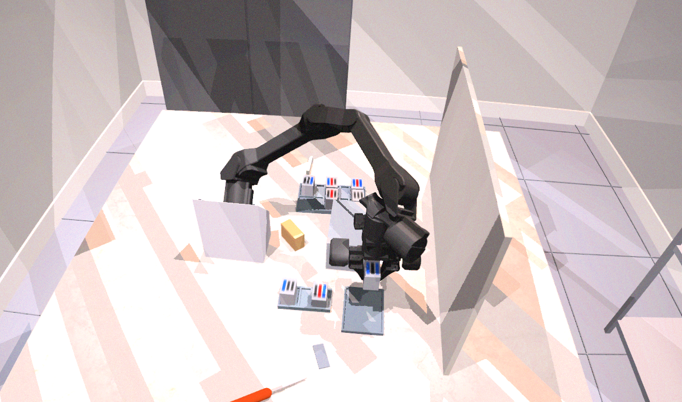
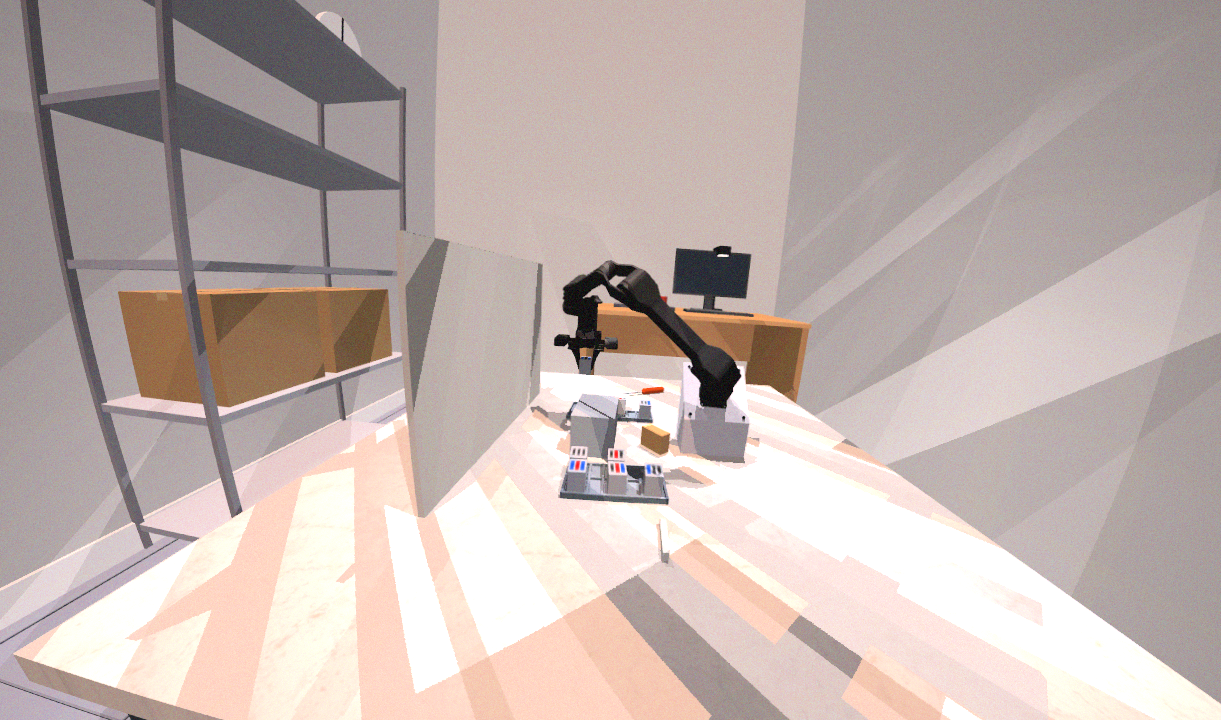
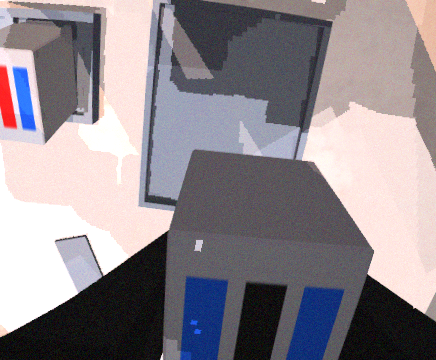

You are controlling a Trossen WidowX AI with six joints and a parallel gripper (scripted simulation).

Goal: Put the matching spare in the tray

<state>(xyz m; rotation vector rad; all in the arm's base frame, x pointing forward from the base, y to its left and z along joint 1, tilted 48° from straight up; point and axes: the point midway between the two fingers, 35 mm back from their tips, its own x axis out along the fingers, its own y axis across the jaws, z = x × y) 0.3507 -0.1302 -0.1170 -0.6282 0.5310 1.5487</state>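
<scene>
The grey tray is 13 cm below my gripper tip, 1 cm to the left of it and 1 cm behind it. The rest, counted from my gripper tip: tall panel (21 cm to the left, 18 cm ahead, 9 cm above).
</scene>
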